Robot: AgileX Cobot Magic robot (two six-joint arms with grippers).
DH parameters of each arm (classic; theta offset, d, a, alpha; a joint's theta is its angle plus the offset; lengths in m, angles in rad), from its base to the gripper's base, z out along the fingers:
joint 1: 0 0.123 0 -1.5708
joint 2: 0.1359 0 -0.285 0
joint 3: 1.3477 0 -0.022 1.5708
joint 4: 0 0.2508 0 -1.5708
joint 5: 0 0 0.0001 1.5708
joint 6: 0 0.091 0 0
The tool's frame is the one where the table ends.
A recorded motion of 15 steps. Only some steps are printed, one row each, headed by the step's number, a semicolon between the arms.
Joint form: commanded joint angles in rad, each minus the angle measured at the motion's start. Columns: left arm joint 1, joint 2, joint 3, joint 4, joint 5, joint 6; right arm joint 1, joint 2, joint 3, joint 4, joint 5, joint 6.
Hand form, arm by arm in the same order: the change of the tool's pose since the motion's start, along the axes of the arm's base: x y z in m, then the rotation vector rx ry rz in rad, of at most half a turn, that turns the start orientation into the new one. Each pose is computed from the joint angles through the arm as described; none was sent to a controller.
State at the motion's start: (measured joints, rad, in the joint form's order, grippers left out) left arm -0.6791 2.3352 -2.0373 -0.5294 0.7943 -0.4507; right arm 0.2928 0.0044 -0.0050 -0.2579 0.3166 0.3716
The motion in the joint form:
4: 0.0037 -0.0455 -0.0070 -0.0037 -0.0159 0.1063; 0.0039 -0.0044 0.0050 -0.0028 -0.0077 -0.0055
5: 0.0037 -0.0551 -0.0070 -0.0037 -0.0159 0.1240; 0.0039 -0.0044 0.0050 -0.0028 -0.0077 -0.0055
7: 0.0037 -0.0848 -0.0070 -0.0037 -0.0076 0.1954; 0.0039 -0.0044 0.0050 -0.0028 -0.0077 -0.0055
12: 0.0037 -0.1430 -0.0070 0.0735 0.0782 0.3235; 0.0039 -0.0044 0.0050 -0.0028 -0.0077 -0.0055
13: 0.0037 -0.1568 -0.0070 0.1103 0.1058 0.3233; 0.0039 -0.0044 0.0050 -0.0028 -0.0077 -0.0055
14: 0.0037 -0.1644 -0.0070 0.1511 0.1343 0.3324; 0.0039 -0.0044 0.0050 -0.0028 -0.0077 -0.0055
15: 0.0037 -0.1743 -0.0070 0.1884 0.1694 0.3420; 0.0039 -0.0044 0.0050 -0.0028 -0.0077 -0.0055
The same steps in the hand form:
4: -0.0003 0.0031 0.0267 -0.0188 -0.1187 -0.0653; -0.0001 0.0003 -0.0008 -0.0061 -0.0085 0.0068
5: -0.0011 0.0038 0.0317 -0.0204 -0.1378 -0.0779; -0.0001 0.0003 -0.0008 -0.0061 -0.0085 0.0068
7: -0.0045 0.0061 0.0467 -0.0175 -0.2021 -0.1327; -0.0001 0.0003 -0.0008 -0.0061 -0.0085 0.0068
12: -0.0143 0.0167 0.0698 0.0775 -0.3102 -0.2819; -0.0001 0.0003 -0.0008 -0.0061 -0.0085 0.0068
13: -0.0165 0.0206 0.0743 0.1120 -0.3196 -0.3003; -0.0001 0.0003 -0.0008 -0.0061 -0.0085 0.0068
14: -0.0178 0.0243 0.0755 0.1562 -0.3300 -0.3264; -0.0001 0.0003 -0.0008 -0.0061 -0.0085 0.0068
15: -0.0199 0.0284 0.0778 0.1993 -0.3350 -0.3543; -0.0001 0.0003 -0.0008 -0.0061 -0.0085 0.0068

